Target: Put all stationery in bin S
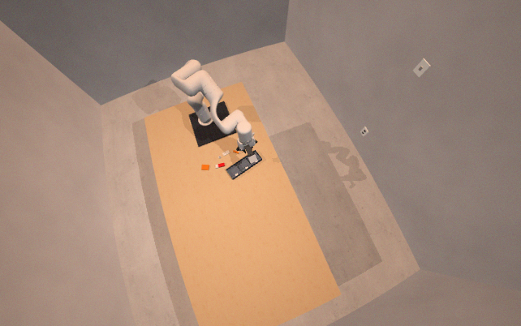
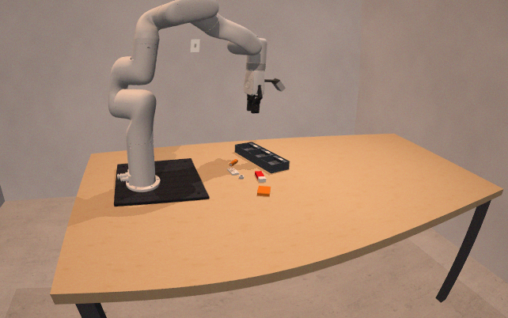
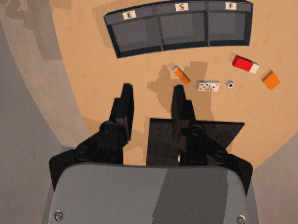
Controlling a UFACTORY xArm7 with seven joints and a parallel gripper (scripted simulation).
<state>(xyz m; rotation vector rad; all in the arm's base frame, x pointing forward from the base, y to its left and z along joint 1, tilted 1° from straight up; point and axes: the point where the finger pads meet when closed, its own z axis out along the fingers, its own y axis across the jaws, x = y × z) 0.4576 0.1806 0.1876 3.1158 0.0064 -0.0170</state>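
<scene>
Right now the eraser is 210 mm to the right of my hand, 200 mm below it and 50 mm behind it. From my hand the other things lie so: dark bin tray: 190 mm below, 50 mm to the right, 20 mm ahead; then white flat piece: 200 mm below, 130 mm to the right, 120 mm behind; then orange stick: 200 mm below, 90 mm behind, 60 mm to the right.
</scene>
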